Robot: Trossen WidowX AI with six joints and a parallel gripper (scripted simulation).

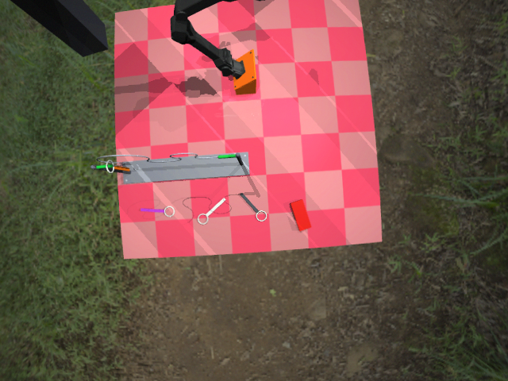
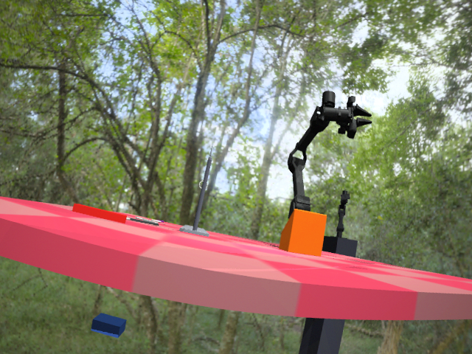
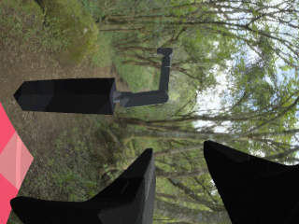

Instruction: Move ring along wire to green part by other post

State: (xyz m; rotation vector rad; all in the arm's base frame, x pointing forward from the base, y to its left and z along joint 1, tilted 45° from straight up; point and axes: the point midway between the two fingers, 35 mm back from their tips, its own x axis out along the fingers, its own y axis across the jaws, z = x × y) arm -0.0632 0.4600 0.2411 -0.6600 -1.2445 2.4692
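The ring with orange handle lies 50 cm ahead of my gripper tip, 76 cm to the right of it and 36 cm below it. From my gripper tip the other things lie so: blue block: 83 cm ahead, 43 cm to the right, 105 cm below; red block: 87 cm ahead, 4 cm to the right, 57 cm below.
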